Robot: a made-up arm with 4 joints. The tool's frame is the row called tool.
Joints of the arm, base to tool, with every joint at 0 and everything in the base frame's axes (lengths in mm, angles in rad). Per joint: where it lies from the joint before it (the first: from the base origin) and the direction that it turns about. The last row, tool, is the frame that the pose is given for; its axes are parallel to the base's.
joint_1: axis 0 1 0 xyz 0 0 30
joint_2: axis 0 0 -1 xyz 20 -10 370
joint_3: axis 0 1 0 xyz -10 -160 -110
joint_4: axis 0 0 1 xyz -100 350 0
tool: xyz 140 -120 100
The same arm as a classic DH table. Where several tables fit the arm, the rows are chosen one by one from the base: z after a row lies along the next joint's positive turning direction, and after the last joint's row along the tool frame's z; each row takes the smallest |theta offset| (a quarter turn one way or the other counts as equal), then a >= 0, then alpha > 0; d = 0 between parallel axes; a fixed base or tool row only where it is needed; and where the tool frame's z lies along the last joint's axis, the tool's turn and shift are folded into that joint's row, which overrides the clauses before.
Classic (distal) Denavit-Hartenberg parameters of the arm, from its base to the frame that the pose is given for. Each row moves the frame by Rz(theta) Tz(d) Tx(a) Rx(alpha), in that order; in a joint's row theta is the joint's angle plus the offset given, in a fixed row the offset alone. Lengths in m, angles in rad.
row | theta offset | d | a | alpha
base (fixed) | 0.0000 | 0.0300 | 0.0000 | -1.5708
joint_1 | 0.0000 | -0.0100 | 0.0200 | -1.5708
joint_2 | 0.0000 | -0.2600 | -0.0100 | 1.5708
joint_3 | 0.0000 | 0.1900 | -0.1000 | 1.5708
joint_4 | -0.7086 | 0.0000 | 0.1844 | 0.0000
tool (fixed) | 0.7086 | 0.1000 | 0.0000 | 0.0000

